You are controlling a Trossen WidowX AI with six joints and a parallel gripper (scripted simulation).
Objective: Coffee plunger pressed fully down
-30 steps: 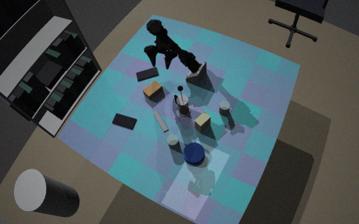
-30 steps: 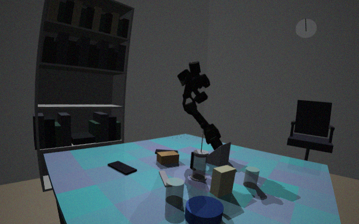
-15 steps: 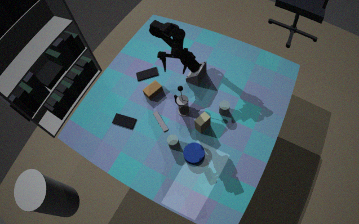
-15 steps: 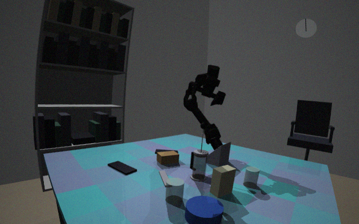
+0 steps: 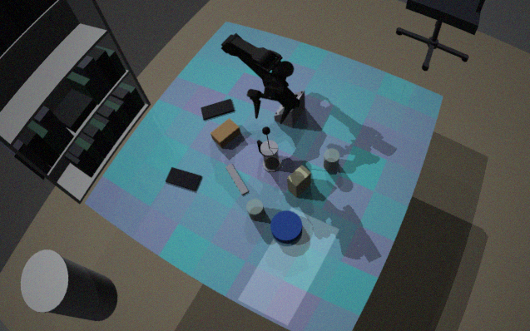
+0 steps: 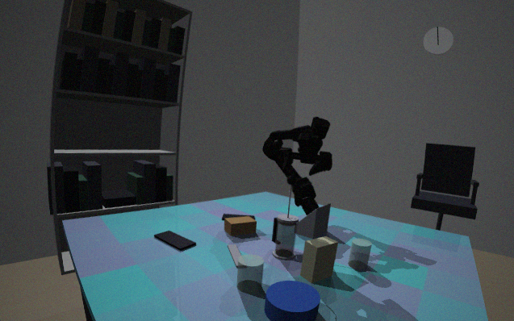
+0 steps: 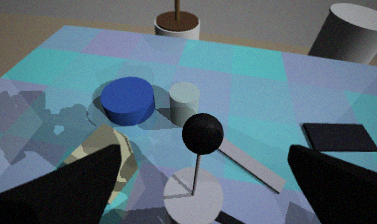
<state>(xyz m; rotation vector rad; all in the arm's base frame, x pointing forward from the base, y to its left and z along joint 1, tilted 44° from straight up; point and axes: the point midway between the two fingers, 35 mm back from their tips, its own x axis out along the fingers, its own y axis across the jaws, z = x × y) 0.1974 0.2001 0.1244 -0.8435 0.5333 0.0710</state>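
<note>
My gripper tip is now 150 mm above the coffee press, 20 mm short of it and 10 mm to the left of it. Also, from my gripper tip: orange box (250 mm below, 240 mm to the right, 10 mm ahead).
</note>
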